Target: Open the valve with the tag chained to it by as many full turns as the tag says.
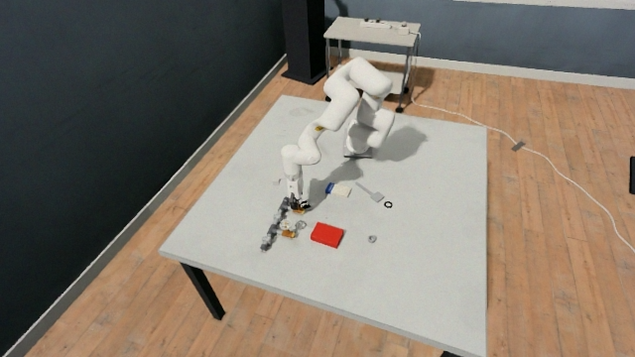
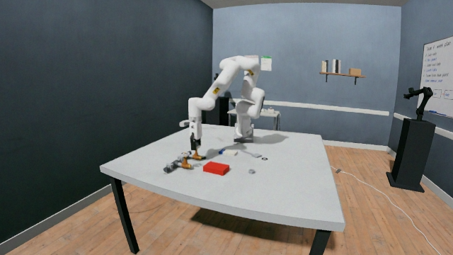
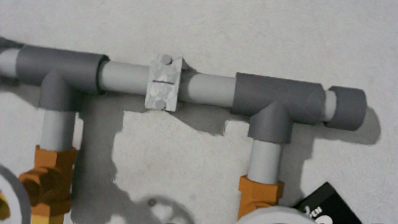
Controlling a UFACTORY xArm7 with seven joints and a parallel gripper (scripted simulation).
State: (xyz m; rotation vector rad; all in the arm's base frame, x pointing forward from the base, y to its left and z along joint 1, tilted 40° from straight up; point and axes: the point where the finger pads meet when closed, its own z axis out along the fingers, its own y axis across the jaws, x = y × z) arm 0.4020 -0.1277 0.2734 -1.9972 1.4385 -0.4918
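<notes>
Right now the black tag is 9 cm below my hand, 4 cm behind it and 1 cm to the right of it. Round my hand: red block (18 cm to the left, 7 cm below, 4 cm ahead); grey nut (35 cm to the left, 8 cm below, 4 cm behind); blue box (21 cm behind, 9 cm to the left, 8 cm below).
</notes>
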